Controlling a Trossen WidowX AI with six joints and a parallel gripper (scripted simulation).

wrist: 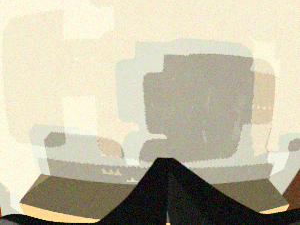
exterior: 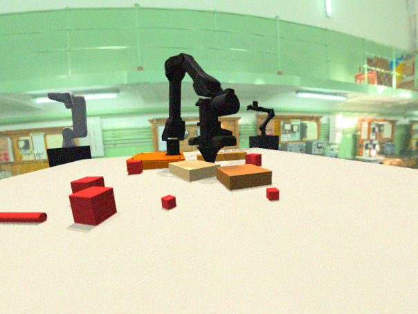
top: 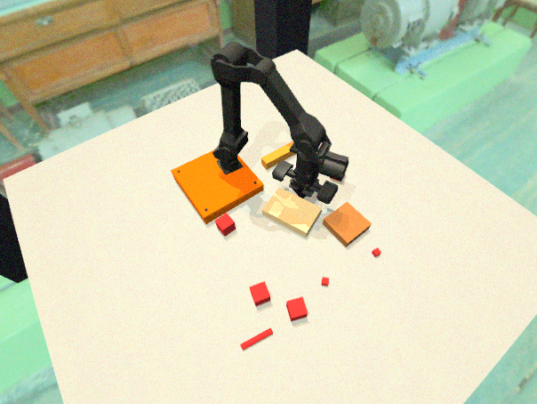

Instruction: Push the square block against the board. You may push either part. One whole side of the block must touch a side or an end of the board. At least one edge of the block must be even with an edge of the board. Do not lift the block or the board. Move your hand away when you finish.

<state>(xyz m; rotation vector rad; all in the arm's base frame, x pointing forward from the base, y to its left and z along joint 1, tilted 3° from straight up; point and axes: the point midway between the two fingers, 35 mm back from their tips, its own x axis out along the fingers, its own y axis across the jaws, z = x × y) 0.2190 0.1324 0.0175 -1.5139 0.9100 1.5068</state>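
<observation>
Right now the tan board is 30 mm ahead of my gripper tip, 60 mm to the right of it and 10 mm above it. From my gripper tip the other things lie so: red rod: 270 mm ahead, 330 mm to the right; orange-brown square block: 150 mm ahead, 50 mm to the left, 10 mm above; long orange board: 180 mm behind, 80 mm to the left, 10 mm above.
</observation>
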